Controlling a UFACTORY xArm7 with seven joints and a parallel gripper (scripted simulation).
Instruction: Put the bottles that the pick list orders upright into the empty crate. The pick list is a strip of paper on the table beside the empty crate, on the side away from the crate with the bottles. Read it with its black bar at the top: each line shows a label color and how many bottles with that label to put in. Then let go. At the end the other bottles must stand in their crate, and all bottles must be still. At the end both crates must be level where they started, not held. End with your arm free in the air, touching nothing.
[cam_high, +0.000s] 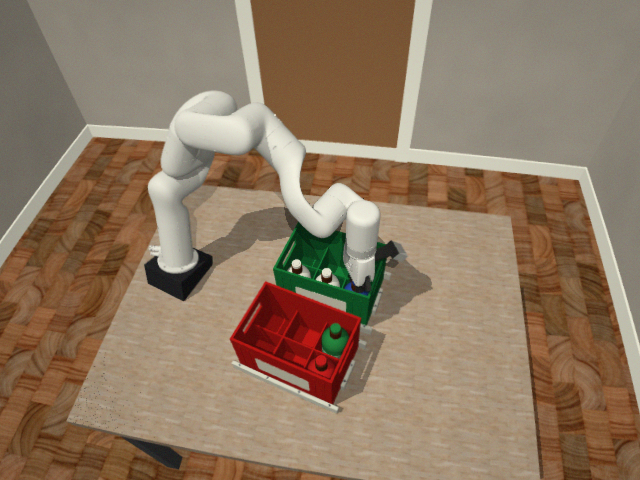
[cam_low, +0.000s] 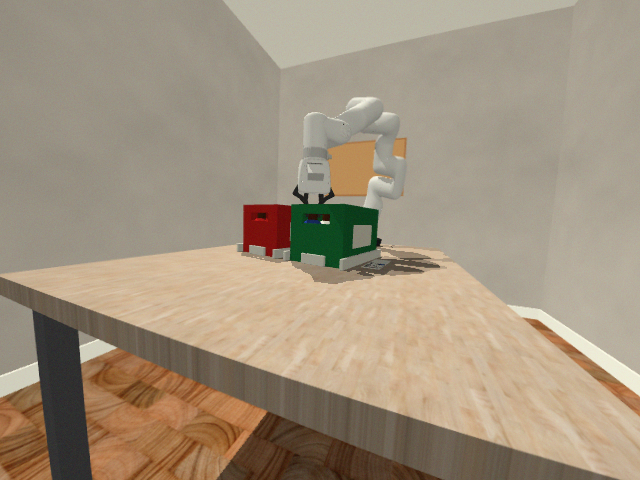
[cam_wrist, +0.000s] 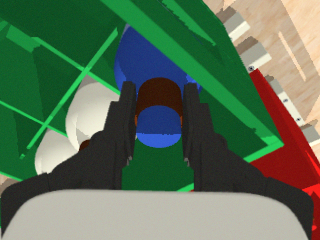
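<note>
The blue-labelled bottle is 7 cm below my hand. The rest, counted from my hand: white-labelled bottle: 9 cm behind, 2 cm to the left, 7 cm below; green crate: 7 cm behind, 7 cm to the left, 7 cm below; green-labelled bottle: 6 cm behind, 14 cm to the right, 7 cm below.
</note>
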